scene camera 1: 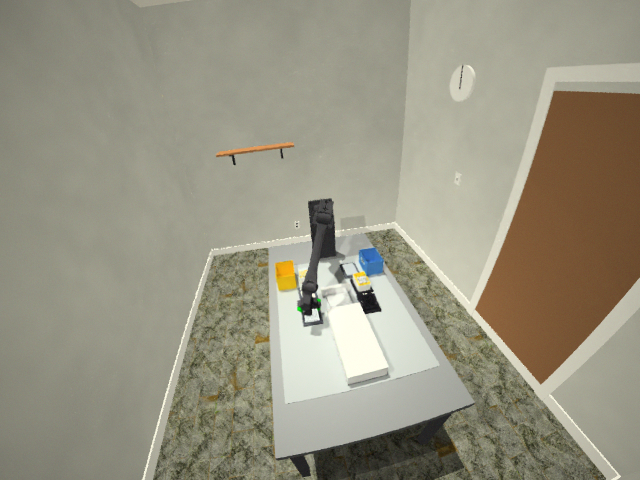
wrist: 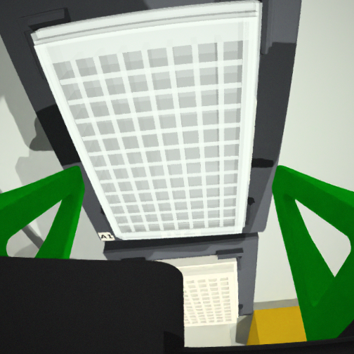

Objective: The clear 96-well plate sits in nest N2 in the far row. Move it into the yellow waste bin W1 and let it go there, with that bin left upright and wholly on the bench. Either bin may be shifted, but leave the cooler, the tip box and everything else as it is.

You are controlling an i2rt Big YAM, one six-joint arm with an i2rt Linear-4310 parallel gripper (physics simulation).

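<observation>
The clear 96-well plate [scene camera 1: 312, 316] [wrist: 150, 125] lies flat in its dark nest [scene camera 1: 312, 324] [wrist: 281, 75], with the A1 mark at the lower left corner in the wrist view. My gripper [scene camera 1: 309, 305] [wrist: 178, 176] is open and empty over the end of the plate nearer the arm's base. Its green fingers stand wide, one beyond each long side of the plate. Their exact height above the nest is hard to tell. The yellow bin [scene camera 1: 286, 281] [wrist: 277, 325] stands upright on the bench's left side; part of it shows at the wrist view's bottom right.
A cream plate [wrist: 210, 300] sits in the adjoining nest towards the base. A white tray [scene camera 1: 338, 297] and a long white box [scene camera 1: 358, 341] stand right of the gripper. Farther right are a yellow-and-white box [scene camera 1: 361, 280], a black nest [scene camera 1: 369, 302] and the blue bin [scene camera 1: 373, 264].
</observation>
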